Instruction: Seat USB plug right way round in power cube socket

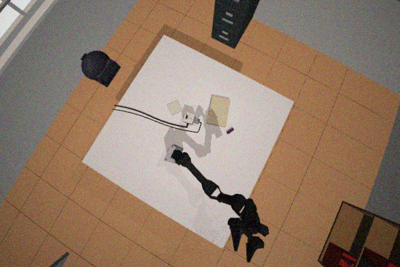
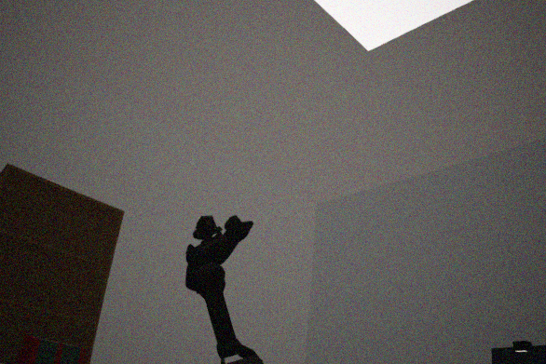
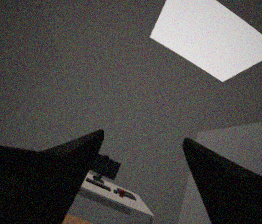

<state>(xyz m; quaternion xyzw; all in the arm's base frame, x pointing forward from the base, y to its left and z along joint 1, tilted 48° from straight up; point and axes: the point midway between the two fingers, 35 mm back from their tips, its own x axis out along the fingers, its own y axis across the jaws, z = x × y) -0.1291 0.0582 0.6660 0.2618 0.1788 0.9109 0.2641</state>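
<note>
My gripper tip is 47 cm short of the USB plug, 49 cm to the right of it and 51 cm above it. Round my gripper tip: USB socket: 47 cm ahead, 49 cm to the left, 53 cm below; small purple block: 51 cm ahead, 13 cm to the left, 60 cm below; beige pad: 62 cm ahead, 28 cm to the left, 59 cm below.
</note>
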